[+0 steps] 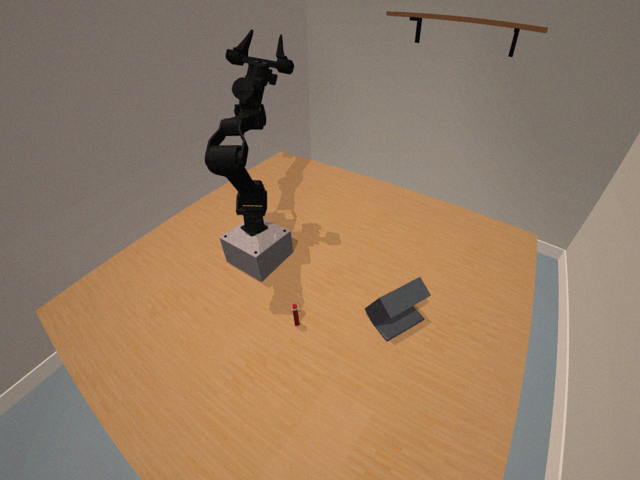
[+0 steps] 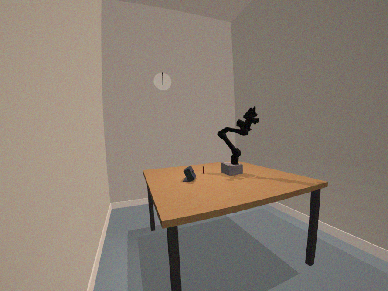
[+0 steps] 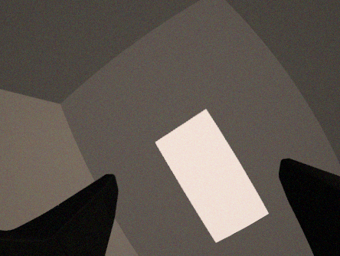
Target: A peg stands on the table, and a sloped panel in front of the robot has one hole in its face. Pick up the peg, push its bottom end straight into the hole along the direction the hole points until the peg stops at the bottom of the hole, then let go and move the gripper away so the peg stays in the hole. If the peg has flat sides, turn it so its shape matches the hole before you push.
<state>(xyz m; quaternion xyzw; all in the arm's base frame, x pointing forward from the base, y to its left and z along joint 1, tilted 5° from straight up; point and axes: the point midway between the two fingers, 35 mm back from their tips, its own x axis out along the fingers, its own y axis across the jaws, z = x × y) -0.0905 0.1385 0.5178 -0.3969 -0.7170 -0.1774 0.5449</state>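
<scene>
The red square-sided peg is 57 cm below my gripper tip, 40 cm ahead of it and 30 cm to the right of it. Round my gripper tip: dark grey sloped panel 57 cm below, 57 cm ahead, 10 cm to the right.
</scene>
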